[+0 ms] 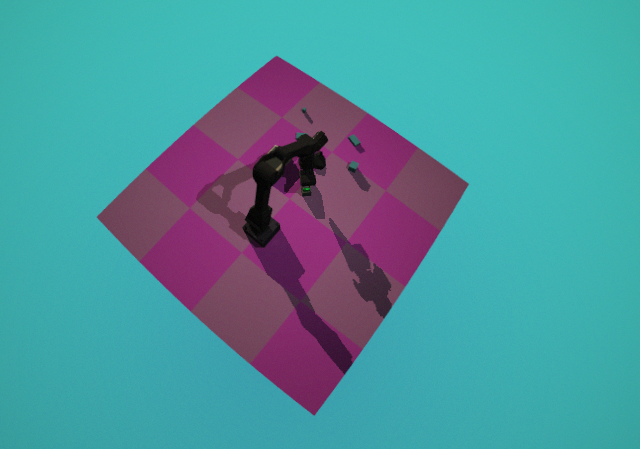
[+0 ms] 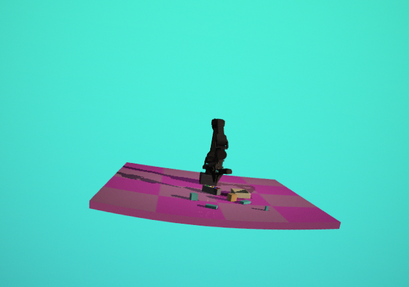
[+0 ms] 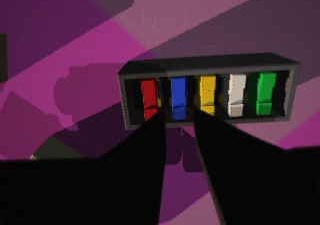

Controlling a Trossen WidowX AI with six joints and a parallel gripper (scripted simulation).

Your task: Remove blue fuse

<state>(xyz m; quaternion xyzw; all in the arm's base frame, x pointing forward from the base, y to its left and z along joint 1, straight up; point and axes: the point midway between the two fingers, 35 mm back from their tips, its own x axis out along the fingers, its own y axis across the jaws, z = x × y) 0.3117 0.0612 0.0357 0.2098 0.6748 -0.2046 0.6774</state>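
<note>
Right now my gripper tip is 4 cm above the blue fuse. Round my gripper tip: beige tray 5 cm behind, 16 cm to the left, 7 cm below.
</note>
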